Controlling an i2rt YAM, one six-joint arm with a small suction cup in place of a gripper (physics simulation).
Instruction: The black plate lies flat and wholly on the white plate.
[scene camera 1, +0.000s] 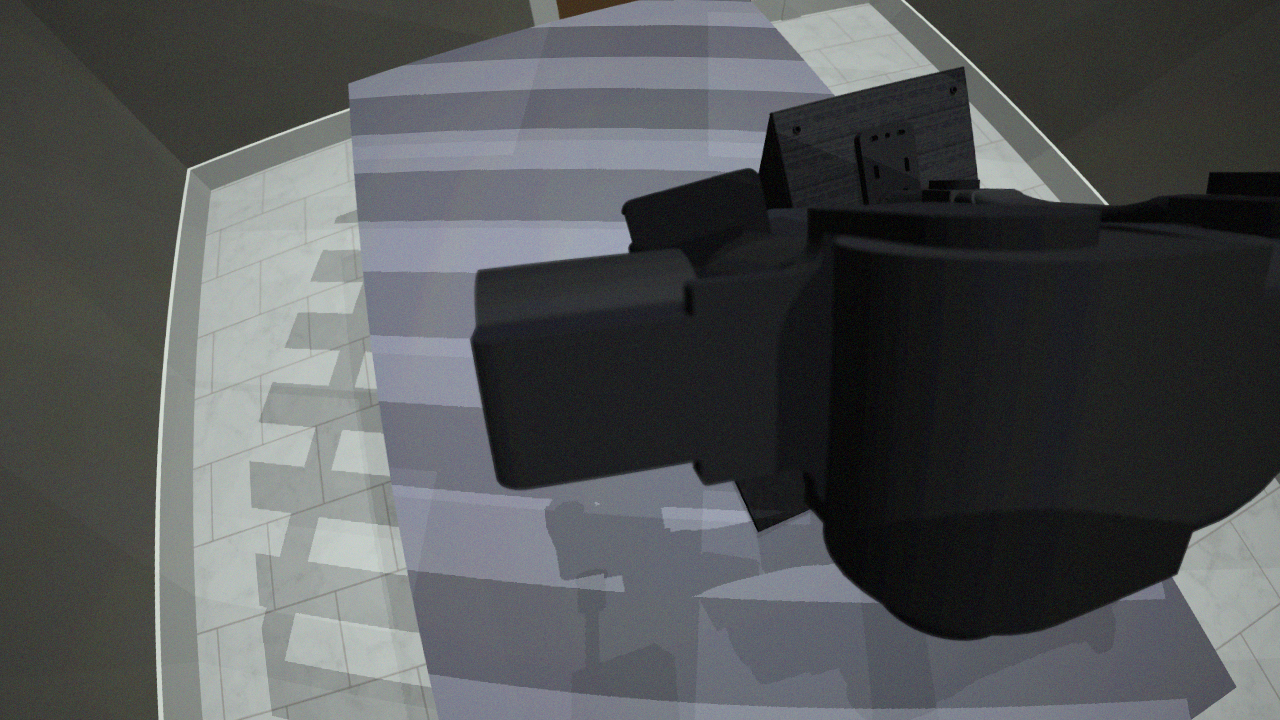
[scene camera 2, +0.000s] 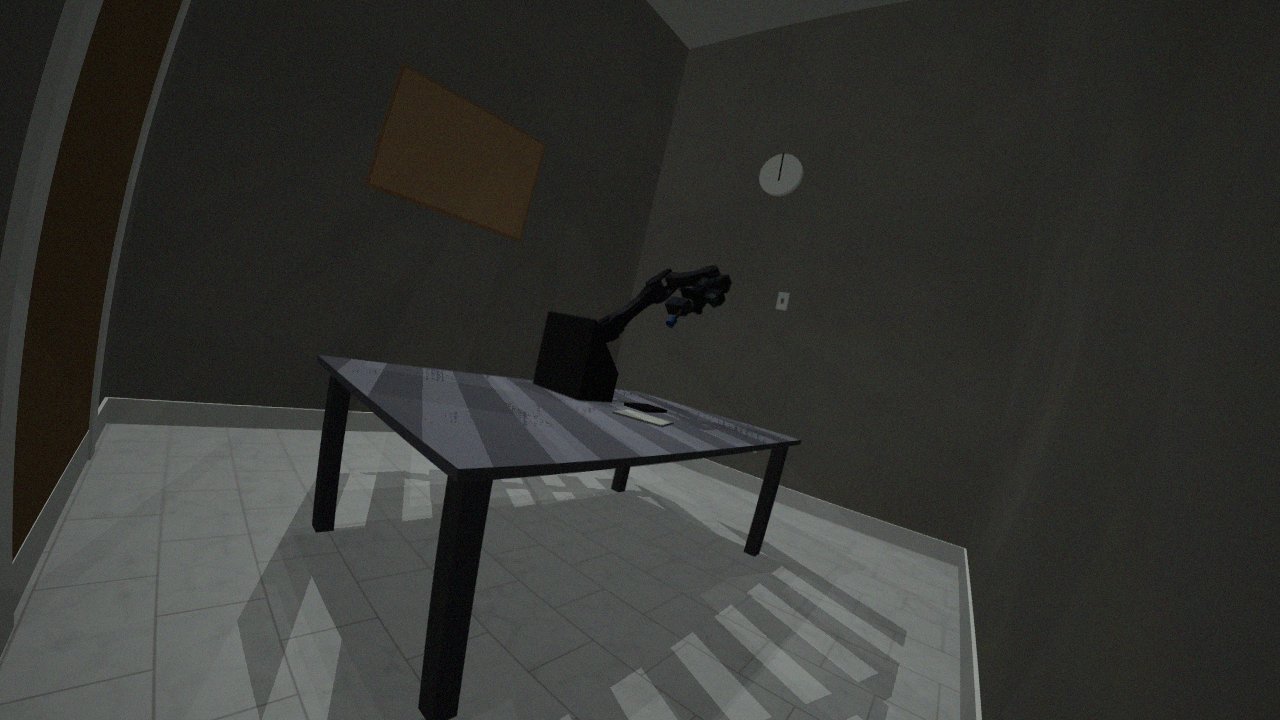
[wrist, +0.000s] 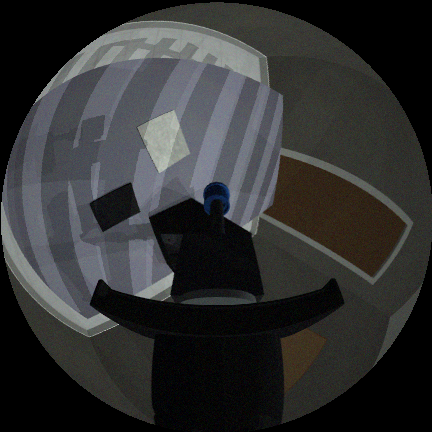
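Where they show: end effector, tool point: (scene camera 2: 669, 324) (wrist: 216, 193); arm's base, origin of the base link: (scene camera 2: 586, 346).
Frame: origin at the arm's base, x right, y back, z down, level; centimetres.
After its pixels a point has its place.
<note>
The black plate (wrist: 115, 207) @[x -16.7, y -20.0, z 16.6 cm] (scene camera 2: 645, 407) @[x -13.6, y -22.2, z 16.6 cm] lies flat on the table, beside and apart from the white plate. The white plate (wrist: 164, 142) @[x 2.1, y -33.8, z 17.1 cm] (scene camera 2: 646, 418) @[x 3.6, y -36.5, z 17.1 cm] lies flat on the table. In the wrist view the black plate is to the lower left of the white plate. My gripper, a blue suction cup (wrist: 216, 196) @[x -5.9, y -30.2, z -13.6 cm] (scene camera 2: 671, 320), is open, with nothing on it. It hangs high above the table, away from both plates. In scene camera 1 the arm is in front, and neither plate nor the cup shows.
The striped table (scene camera 1: 572, 192) @[x 33.1, y -30.7, z 17.7 cm] (scene camera 2: 528, 443) @[x 62.8, y -55.9, z 17.7 cm] (wrist: 200, 80) @[x 16.1, y -56.2, z 17.7 cm] bears the dark base block (scene camera 1: 930, 116) @[x 7.1, y 6.9, z -6.8 cm] (scene camera 2: 568, 356) @[x 10.5, y -3.3, z 4.5 cm] of the arm, close behind the plates in scene camera 2. The black arm (scene camera 1: 1011, 385) @[x -26.8, y -31.3, z -38.6 cm] (scene camera 2: 635, 304) @[x -14.9, y -5.7, z -19.7 cm] reaches out over the table. Shadows cross the table top.
</note>
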